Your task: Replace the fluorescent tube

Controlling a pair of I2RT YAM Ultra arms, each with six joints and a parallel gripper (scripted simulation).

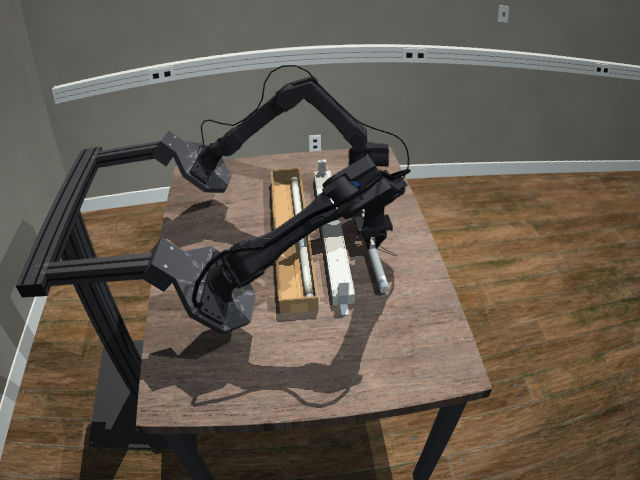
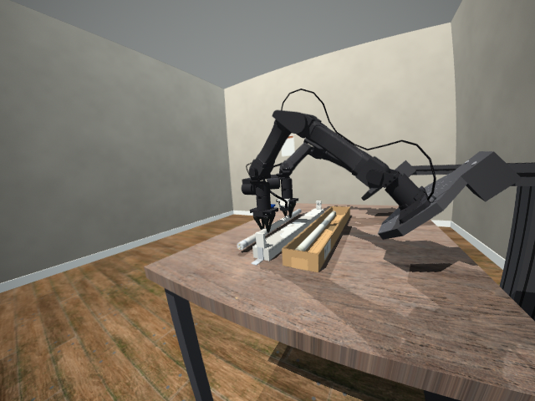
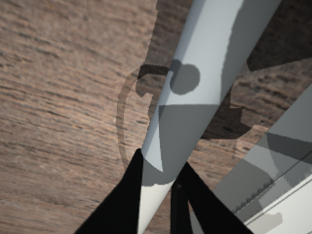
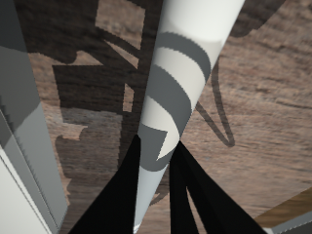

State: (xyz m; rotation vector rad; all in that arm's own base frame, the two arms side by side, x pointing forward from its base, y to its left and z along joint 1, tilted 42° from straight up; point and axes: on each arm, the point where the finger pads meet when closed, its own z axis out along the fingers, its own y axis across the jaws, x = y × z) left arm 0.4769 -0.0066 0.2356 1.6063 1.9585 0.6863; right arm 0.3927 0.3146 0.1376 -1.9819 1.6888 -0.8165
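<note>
Right now the LED tube is 1 cm behind my left hand, 12 cm to the right of it and 1 cm below it. The rest, counted from my left hand: old fluorescent tube (21 cm behind, 10 cm to the right, 1 cm below); light fixture (12 cm behind, 11 cm to the right, 3 cm above); carton (24 cm behind, 9 cm to the right).
Right now the LED tube is 1 cm ahead of my right hand, 12 cm to the left of it and 1 cm below it. Round my right hand: old fluorescent tube: 19 cm behind, 14 cm to the left, 1 cm below; then light fixture: 9 cm behind, 13 cm to the left, 2 cm above; then carton: 22 cm behind, 15 cm to the left.
</note>
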